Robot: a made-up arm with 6 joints. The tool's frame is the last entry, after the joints.
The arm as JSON. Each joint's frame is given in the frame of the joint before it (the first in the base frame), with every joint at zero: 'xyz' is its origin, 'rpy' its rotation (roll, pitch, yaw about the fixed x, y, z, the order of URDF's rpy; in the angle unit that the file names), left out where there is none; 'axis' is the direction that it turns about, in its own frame. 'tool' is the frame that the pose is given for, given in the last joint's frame.
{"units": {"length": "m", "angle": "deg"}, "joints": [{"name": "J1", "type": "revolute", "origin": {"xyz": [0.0, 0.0, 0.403], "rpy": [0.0, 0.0, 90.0]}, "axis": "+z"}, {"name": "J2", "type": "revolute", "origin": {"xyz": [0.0, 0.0, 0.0], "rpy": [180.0, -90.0, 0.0]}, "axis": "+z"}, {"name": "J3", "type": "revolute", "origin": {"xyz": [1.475, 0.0, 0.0], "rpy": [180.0, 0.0, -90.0]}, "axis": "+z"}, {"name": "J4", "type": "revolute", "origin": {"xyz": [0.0, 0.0, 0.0], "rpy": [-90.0, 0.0, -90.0]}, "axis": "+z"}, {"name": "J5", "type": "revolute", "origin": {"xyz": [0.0, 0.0, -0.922], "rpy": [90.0, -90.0, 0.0]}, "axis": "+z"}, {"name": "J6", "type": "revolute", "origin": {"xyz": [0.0, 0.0, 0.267], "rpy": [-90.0, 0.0, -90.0]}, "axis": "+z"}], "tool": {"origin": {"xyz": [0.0, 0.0, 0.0], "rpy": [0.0, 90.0, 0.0]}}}
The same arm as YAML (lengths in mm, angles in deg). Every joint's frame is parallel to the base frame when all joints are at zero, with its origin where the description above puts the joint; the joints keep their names.
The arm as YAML. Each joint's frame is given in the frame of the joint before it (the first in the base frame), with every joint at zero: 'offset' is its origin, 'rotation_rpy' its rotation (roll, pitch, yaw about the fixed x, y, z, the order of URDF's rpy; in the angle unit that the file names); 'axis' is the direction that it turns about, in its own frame. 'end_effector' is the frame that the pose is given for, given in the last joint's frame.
length_unit: mm
angle_unit: deg
chain:
  - id: J1
    offset: [0.0, 0.0, 403.0]
    rotation_rpy: [0.0, 0.0, 0.0]
    axis: [0.0, 0.0, 1.0]
  - id: J2
    offset: [0.0, 0.0, 0.0]
    rotation_rpy: [0.0, 0.0, 0.0]
    axis: [0.0, 1.0, 0.0]
  - id: J3
    offset: [0.0, 0.0, 1475.0]
    rotation_rpy: [0.0, 0.0, 0.0]
    axis: [0.0, -1.0, 0.0]
  - id: J4
    offset: [0.0, 0.0, 0.0]
    rotation_rpy: [0.0, 0.0, 0.0]
    axis: [-1.0, 0.0, 0.0]
  - id: J5
    offset: [922.0, 0.0, 0.0]
    rotation_rpy: [0.0, 0.0, 0.0]
    axis: [0.0, -1.0, 0.0]
  - id: J6
    offset: [0.0, -267.0, 0.0]
    rotation_rpy: [0.0, 0.0, 0.0]
    axis: [-1.0, 0.0, 0.0]
end_effector:
  offset: [0.0, 0.0, 0.0]
  rotation_rpy: [0.0, 0.0, 0.0]

